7 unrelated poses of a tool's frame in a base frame.
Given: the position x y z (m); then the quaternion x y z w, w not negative.
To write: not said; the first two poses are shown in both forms.
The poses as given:
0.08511 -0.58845 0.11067 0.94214 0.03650 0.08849 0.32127
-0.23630 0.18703 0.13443 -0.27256 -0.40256 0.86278 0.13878
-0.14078 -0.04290 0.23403 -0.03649 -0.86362 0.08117 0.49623
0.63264 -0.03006 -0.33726 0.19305 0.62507 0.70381 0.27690
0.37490 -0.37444 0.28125 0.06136 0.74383 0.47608 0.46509
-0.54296 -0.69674 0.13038 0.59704 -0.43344 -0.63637 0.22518
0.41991 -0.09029 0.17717 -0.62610 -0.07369 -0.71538 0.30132
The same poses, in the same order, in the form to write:
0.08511 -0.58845 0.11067 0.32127 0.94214 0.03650 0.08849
-0.23630 0.18703 0.13443 0.13878 -0.27256 -0.40256 0.86278
-0.14078 -0.04290 0.23403 0.49623 -0.03649 -0.86362 0.08117
0.63264 -0.03006 -0.33726 0.27690 0.19305 0.62507 0.70381
0.37490 -0.37444 0.28125 0.46509 0.06136 0.74383 0.47608
-0.54296 -0.69674 0.13038 0.22518 0.59704 -0.43344 -0.63637
0.41991 -0.09029 0.17717 0.30132 -0.62610 -0.07369 -0.71538

